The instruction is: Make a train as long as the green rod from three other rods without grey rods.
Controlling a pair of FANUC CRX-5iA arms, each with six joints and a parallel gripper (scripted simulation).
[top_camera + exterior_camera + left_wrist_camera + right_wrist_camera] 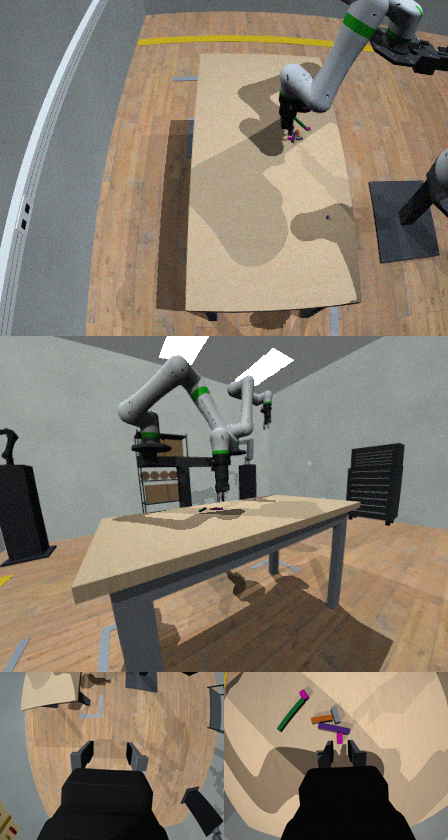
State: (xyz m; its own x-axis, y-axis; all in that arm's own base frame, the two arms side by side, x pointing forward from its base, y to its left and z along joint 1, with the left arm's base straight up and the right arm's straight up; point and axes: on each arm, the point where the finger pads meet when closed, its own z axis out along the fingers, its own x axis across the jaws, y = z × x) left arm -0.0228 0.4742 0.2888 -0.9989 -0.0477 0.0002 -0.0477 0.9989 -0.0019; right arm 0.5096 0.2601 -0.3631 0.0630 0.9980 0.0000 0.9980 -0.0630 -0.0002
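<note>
The purple rod is 6 cm below my right hand, 3 cm behind it and 1 cm to the right of it. From my right hand the other things lie so: orange rod: 6 cm below, 5 cm behind, 3 cm to the right; grey rod: 6 cm below, 5 cm behind; green rod: 9 cm to the right, 7 cm behind, 6 cm below.
</note>
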